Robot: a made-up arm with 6 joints.
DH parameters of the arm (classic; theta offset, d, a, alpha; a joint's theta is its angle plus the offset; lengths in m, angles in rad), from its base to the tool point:
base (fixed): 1.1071 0 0.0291 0
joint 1: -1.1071 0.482 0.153 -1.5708
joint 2: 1.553 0 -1.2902 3.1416
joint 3: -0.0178 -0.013 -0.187 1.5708
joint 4: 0 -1.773 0.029 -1.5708
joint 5: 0 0.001 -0.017 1.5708
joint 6: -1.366 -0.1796 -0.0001 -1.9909
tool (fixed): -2.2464 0.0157 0 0
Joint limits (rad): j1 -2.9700..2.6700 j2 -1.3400..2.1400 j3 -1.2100..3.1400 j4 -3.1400..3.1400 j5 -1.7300..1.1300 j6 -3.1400..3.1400
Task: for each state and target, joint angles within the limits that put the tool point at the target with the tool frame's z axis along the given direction. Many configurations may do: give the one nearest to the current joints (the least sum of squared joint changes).
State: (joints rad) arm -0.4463 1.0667 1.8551 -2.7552 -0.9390 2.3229
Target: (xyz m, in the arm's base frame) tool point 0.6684 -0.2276 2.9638 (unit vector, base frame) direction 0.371 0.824 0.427
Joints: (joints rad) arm -0.4994 1.0280 2.6939 -2.8189 -1.3263 1.7515
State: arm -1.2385 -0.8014 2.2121 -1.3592 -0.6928 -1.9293
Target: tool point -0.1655 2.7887 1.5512 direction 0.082 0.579 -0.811
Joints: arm -1.4571 -0.8544 2.0577 -1.6167 -0.6284 -1.8441
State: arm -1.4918 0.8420 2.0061 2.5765 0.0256 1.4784
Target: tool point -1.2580 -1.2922 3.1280 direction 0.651 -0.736 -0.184
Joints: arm -2.3927 0.7734 1.8599 2.4792 0.8332 2.0479
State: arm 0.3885 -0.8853 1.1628 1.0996 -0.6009 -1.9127
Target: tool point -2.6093 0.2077 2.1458 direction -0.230 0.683 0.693
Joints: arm -0.0922 -1.0285 1.5031 0.9277 -0.5232 -2.4449
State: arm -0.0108 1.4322 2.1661 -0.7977 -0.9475 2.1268
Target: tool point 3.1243 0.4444 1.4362 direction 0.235 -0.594 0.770
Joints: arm 0.1299 1.6223 2.0660 -0.3700 -0.0768 2.5432
